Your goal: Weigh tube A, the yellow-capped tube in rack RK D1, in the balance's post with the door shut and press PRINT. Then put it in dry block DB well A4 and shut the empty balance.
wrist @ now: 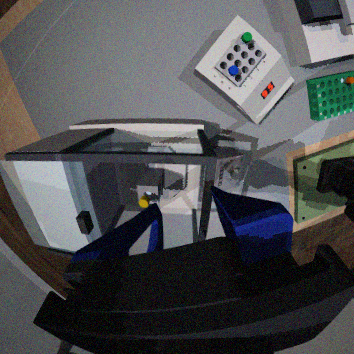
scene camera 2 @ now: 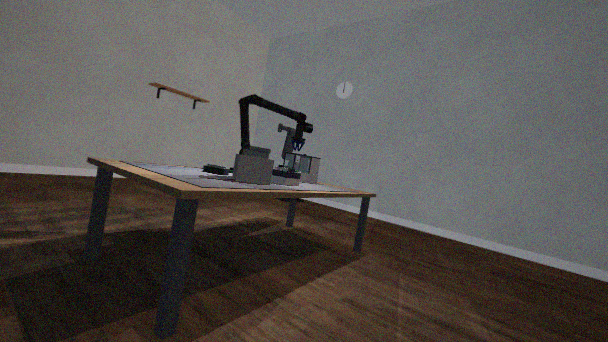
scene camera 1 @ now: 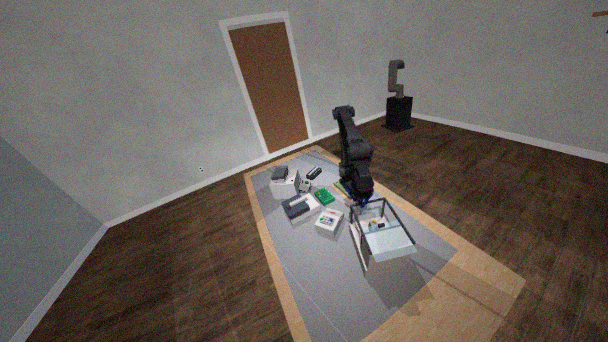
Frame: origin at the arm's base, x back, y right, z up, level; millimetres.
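Where they show: gripper, fingertip midpoint: [wrist: 184, 200] [scene camera 2: 296, 150] [scene camera 1: 358, 204]; arm's base at its link origin: [wrist: 336, 172].
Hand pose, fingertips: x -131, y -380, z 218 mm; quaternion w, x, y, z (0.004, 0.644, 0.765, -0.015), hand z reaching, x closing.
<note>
Each offset is from my fingertips to the top centre of the thing.
Tube A's yellow cap @[dx +42, dy -62, dz -66 mm] [scene camera 1: 374, 221] [wrist: 144, 201] shows upright inside the balance [scene camera 1: 392, 246] [wrist: 110, 156], near the middle of the chamber. The glass door with its black handle @[dx +30, dy -121, dz -12 mm] [scene camera 1: 381, 225] [wrist: 85, 222] is at the left in the wrist view, leaving the roof open above the tube. My gripper [scene camera 1: 365, 201] [scene camera 2: 298, 145] [wrist: 184, 200] is part open and empty, high above the balance's edge; in the wrist view the tube is left of its fingers. The white dry block @[dx -107, dy +125, dz -165 mm] [scene camera 1: 327, 227] [wrist: 210, 70] holds a green-capped and a blue-capped tube; its labels are unreadable.
A green rack @[dx -63, dy +341, dz -205 mm] [scene camera 1: 325, 196] [wrist: 330, 97] with an orange cap stands beside the dry block. A dark and white device @[dx -235, dy +298, dz -133 mm] [scene camera 1: 300, 207], a tall white machine @[dx -245, dy +523, dz -45 mm] [scene camera 1: 285, 187] and a black rack @[dx -46, dy +632, dz -187 mm] [scene camera 1: 314, 173] stand farther along. The arm's base is on a green board [wrist: 312, 200].
</note>
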